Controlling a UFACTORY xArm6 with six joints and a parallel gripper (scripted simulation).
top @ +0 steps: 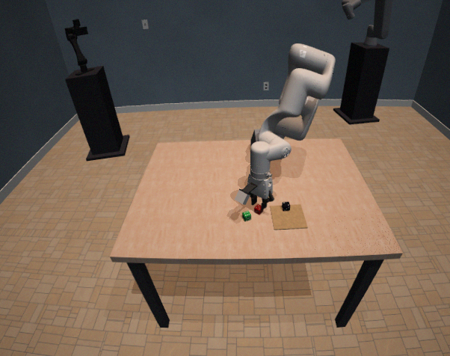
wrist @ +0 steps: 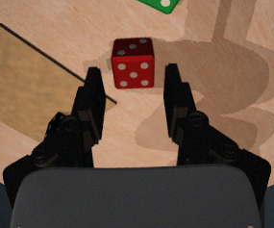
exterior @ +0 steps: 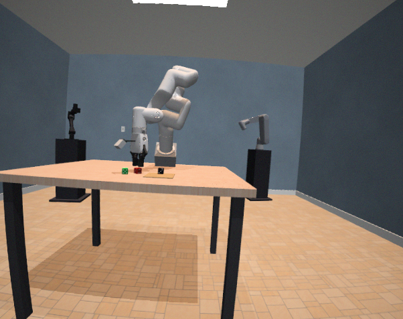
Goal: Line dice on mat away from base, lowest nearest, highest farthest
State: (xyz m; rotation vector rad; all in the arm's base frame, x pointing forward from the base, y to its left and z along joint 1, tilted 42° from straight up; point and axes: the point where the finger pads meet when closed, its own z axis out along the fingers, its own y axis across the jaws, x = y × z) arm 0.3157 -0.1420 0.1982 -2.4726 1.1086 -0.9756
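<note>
The red die lies 4 cm below my hand. Also, from my hand: black die (1 cm ahead, 12 cm to the left, 4 cm below); green die (3 cm ahead, 6 cm to the right, 4 cm below); tan mat (6 cm ahead, 12 cm to the left, 5 cm below).
</note>
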